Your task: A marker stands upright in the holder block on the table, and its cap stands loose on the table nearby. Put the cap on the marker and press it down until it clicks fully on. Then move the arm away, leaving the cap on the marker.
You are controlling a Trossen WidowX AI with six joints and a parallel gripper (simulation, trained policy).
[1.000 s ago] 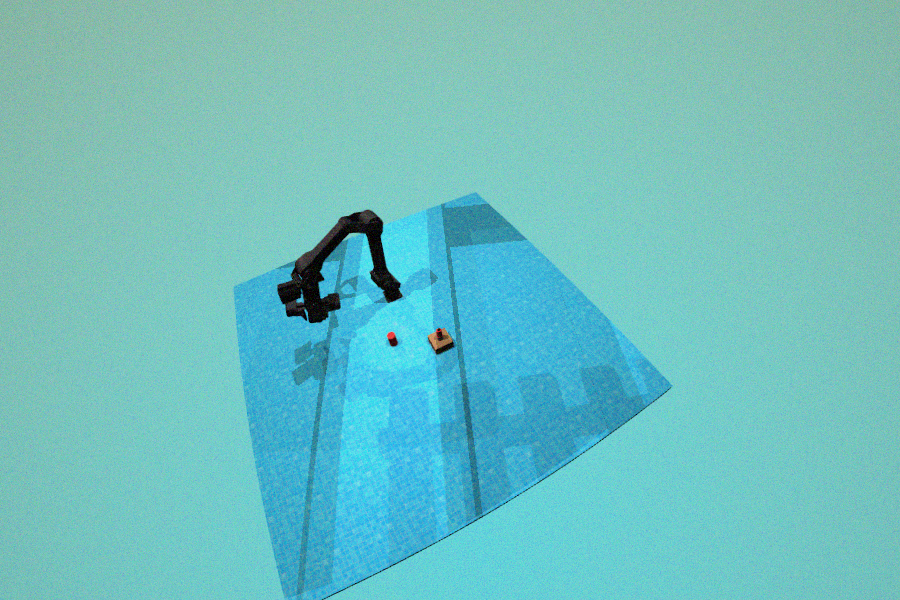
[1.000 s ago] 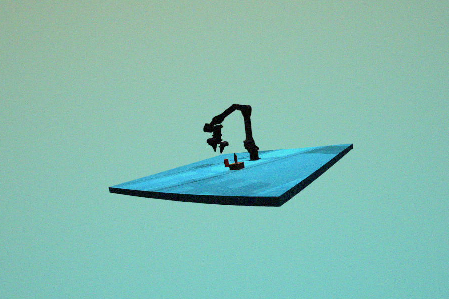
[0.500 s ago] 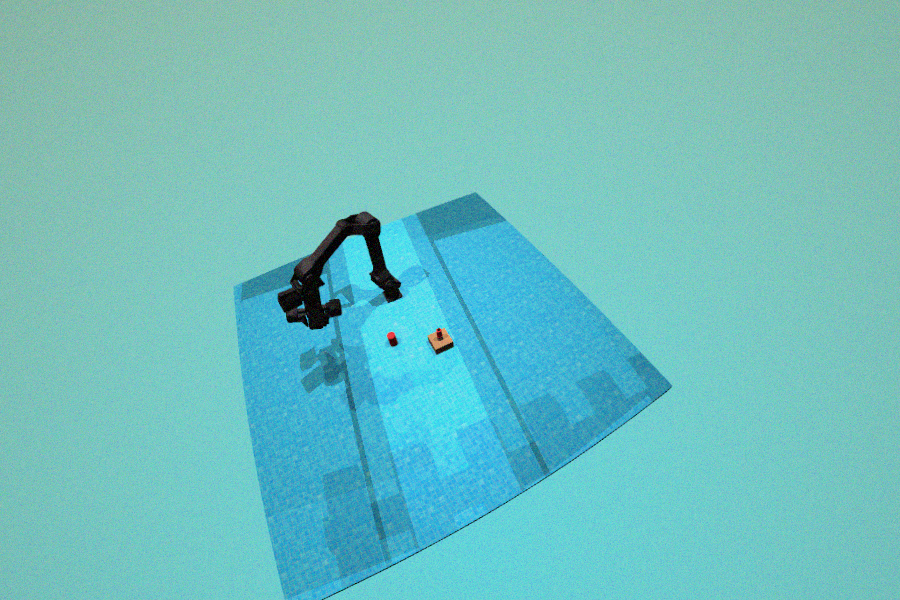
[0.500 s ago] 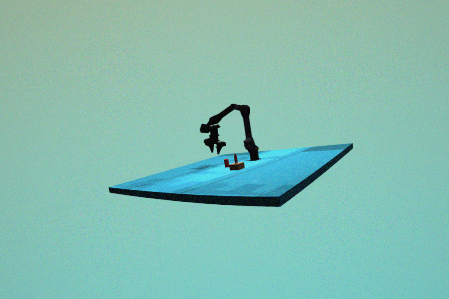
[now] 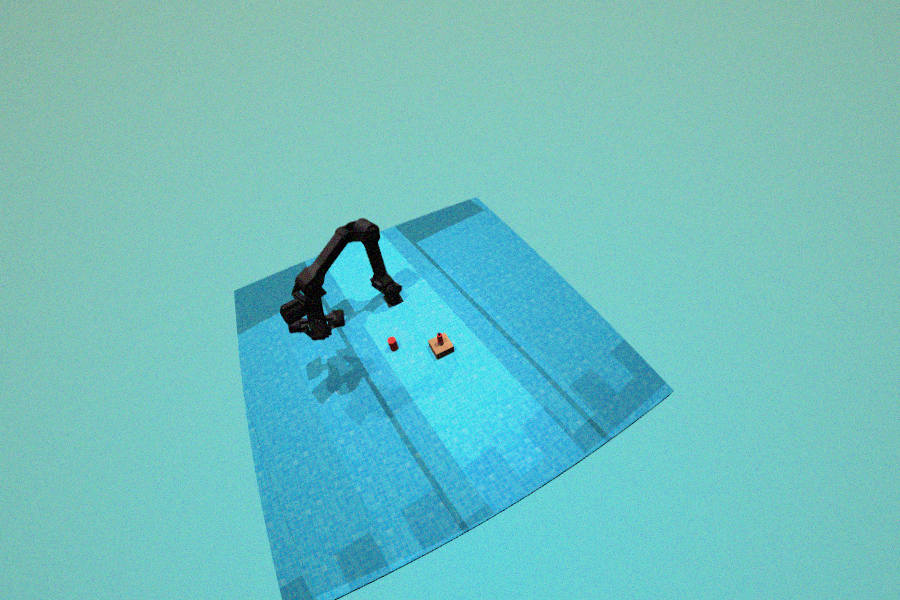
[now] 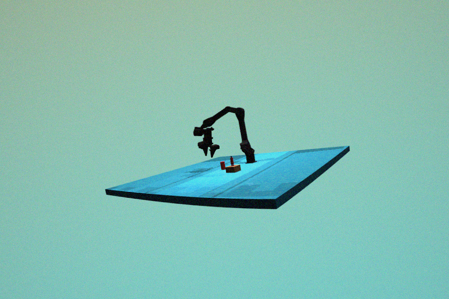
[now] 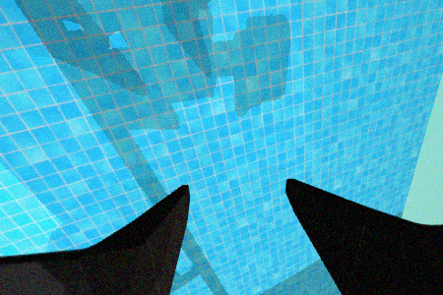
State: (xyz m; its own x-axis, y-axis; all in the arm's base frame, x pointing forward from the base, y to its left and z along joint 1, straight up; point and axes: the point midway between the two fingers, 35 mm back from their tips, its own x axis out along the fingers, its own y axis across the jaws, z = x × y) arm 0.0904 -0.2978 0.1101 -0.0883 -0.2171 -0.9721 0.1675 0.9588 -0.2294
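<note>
The red cap is 22 cm to the left of my gripper tip, 13 cm ahead of it and 5 cm below it. Round my gripper tip: tan holder block 37 cm to the left, 22 cm ahead, 6 cm below.
</note>
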